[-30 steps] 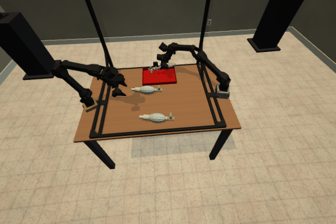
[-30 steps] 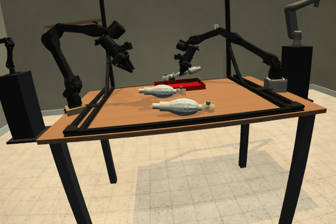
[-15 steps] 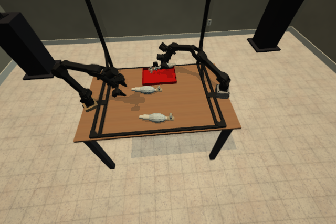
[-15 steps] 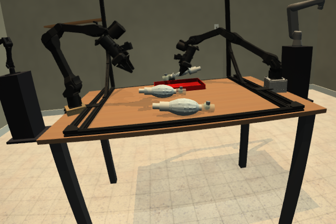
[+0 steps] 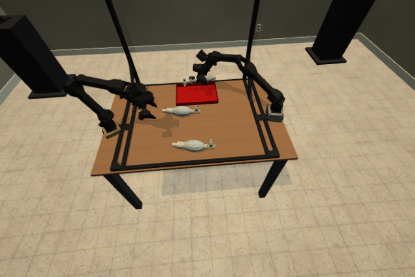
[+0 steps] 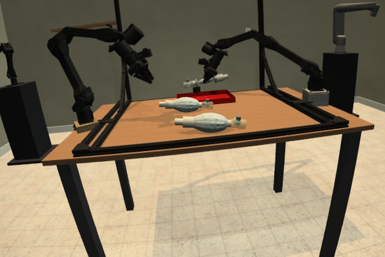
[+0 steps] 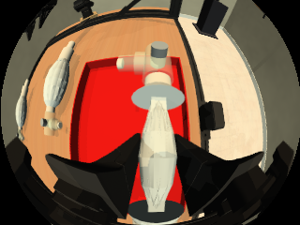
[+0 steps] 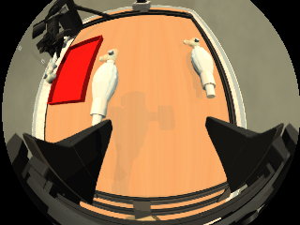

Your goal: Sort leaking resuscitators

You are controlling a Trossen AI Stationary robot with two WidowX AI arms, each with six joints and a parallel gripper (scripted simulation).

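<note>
Right now my left hand is 110 mm above the red tray, 50 mm short of it and 30 mm to the left of it.
</note>
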